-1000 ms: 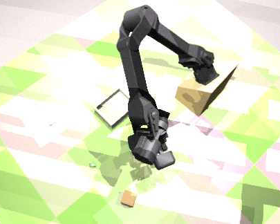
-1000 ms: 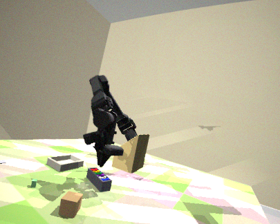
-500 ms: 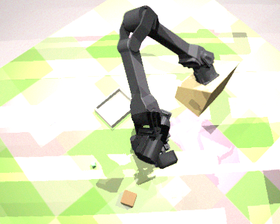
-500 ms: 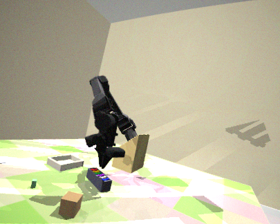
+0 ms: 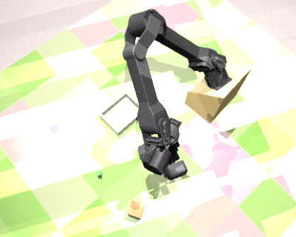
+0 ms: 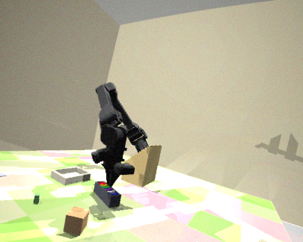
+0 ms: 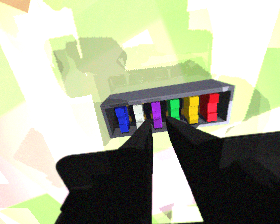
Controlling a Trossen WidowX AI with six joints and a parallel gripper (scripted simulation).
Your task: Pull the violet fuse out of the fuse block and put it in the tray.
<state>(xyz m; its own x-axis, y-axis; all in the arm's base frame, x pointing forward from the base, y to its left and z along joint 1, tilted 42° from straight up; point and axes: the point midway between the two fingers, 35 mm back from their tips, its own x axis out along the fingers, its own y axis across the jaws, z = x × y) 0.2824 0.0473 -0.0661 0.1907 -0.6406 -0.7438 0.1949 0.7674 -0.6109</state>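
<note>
Right now the violet fuse is 3 cm below my gripper tip. Also, from my gripper tip: grey tray 2 cm ahead, 22 cm to the right, 5 cm below; then green fuse 2 cm to the right, 3 cm below; then white fuse 2 cm to the left, 3 cm below.
</note>
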